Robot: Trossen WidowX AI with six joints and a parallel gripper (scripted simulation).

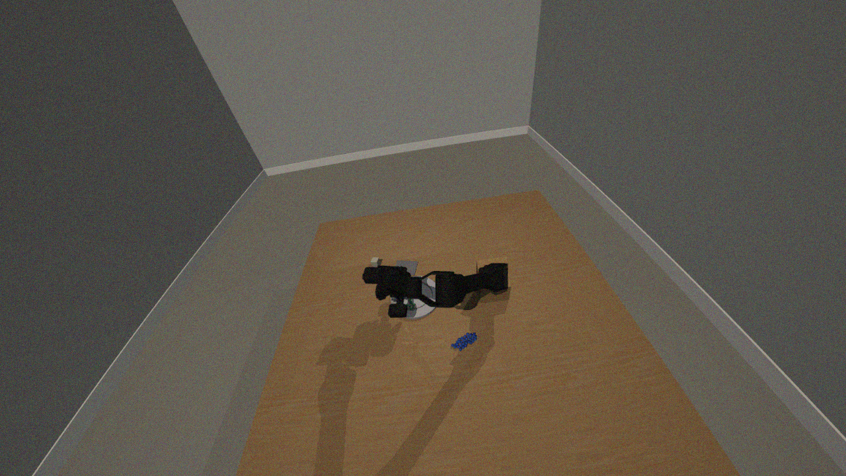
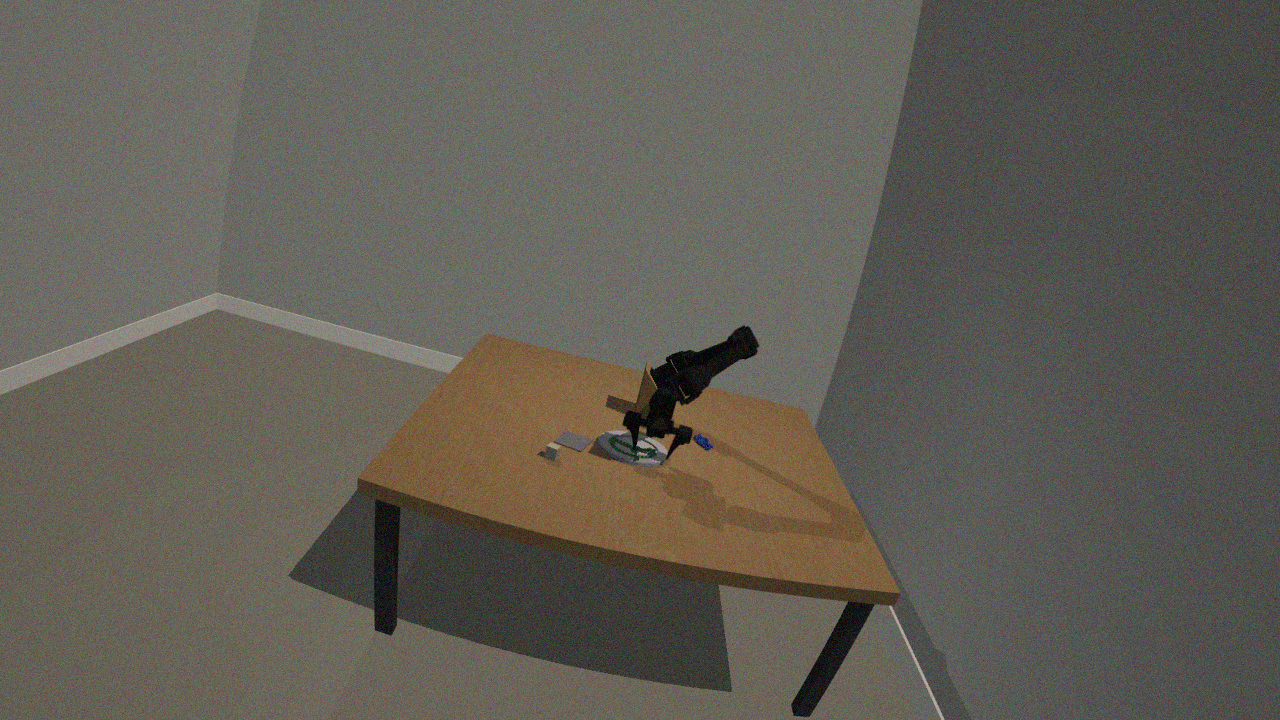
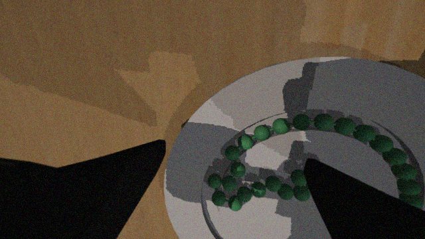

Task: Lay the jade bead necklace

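Now: gripper tip 5 cm to the left of the round bead board, 4 cm past it and 1 cm above it. Also, from my gripper tip: pale block 25 cm to the right, 14 cm ahead; flat grey plate 21 cm to the right, 2 cm below.
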